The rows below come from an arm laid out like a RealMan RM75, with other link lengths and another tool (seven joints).
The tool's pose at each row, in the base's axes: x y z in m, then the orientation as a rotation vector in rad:
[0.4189 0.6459 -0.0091 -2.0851 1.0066 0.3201]
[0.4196 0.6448 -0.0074 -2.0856 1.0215 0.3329]
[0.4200 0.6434 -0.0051 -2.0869 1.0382 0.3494]
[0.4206 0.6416 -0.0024 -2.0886 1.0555 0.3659]
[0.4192 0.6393 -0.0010 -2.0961 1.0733 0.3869]
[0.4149 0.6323 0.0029 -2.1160 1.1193 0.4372]
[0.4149 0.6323 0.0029 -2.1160 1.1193 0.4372]
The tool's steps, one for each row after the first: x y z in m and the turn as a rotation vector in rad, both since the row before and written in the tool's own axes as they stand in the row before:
[0.0002 -0.0010 -0.0019 -0.0080 -0.0010 0.0142]
[-0.0002 -0.0010 -0.0025 -0.0106 -0.0021 0.0164]
[-0.0001 -0.0012 -0.0031 -0.0111 -0.0016 0.0167]
[-0.0003 0.0013 -0.0027 -0.0181 -0.0017 0.0170]
[-0.0008 0.0042 -0.0080 -0.0460 -0.0012 0.0423]
[0.0000 0.0000 0.0000 0.0000 0.0000 0.0000]

